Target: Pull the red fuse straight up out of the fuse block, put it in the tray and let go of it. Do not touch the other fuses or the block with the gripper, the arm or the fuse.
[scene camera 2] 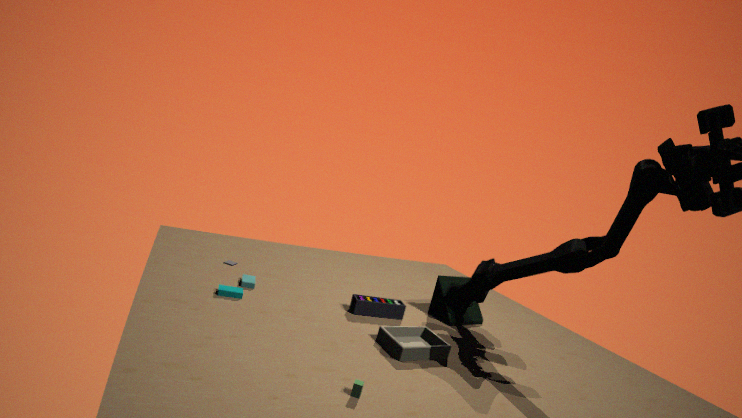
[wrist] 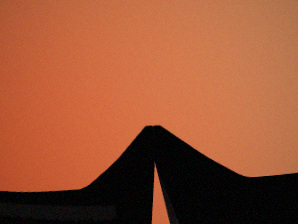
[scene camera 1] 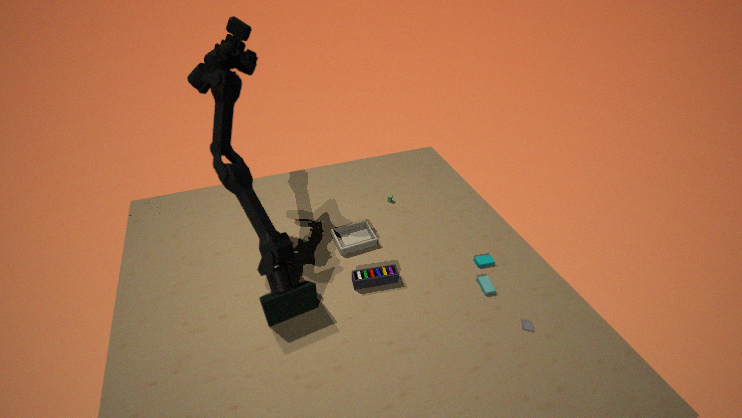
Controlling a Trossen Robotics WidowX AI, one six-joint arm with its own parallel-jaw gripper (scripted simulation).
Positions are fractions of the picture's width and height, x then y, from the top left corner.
My gripper (scene camera 1: 0.33,0.10) is shut and holds nothing. Further things: a grey tray (scene camera 2: 0.55,0.82).
My gripper also shows in the wrist view (wrist: 0.51,0.59). The grey tray also shows in scene camera 1 (scene camera 1: 0.47,0.57).
